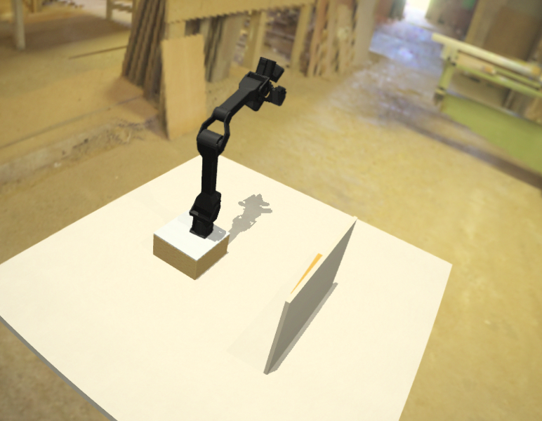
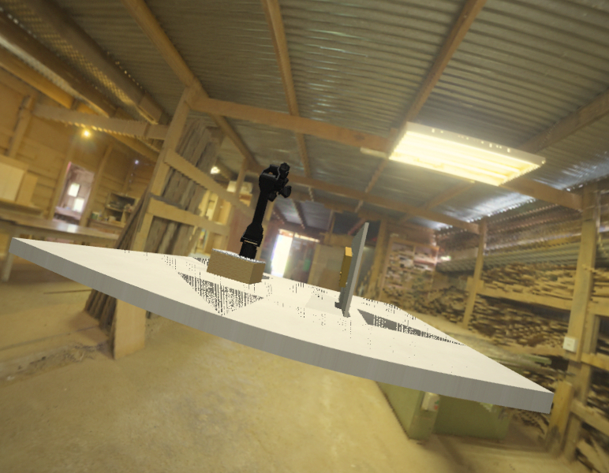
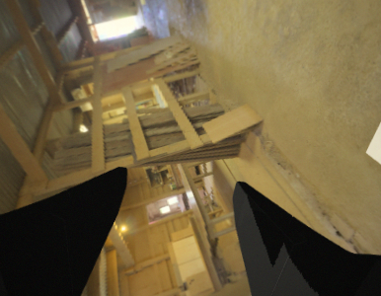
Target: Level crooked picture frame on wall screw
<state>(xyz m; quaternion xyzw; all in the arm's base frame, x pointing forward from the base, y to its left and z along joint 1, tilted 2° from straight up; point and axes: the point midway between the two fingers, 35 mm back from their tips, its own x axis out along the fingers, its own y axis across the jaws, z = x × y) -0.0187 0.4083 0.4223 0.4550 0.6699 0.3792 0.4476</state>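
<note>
Now: gripper tip 560 mm to the left of the picture frame, 440 mm short of it and 350 mm above it. From my gripper tip the other things lie so: wall panel: 560 mm to the right, 450 mm ahead, 360 mm below.
</note>
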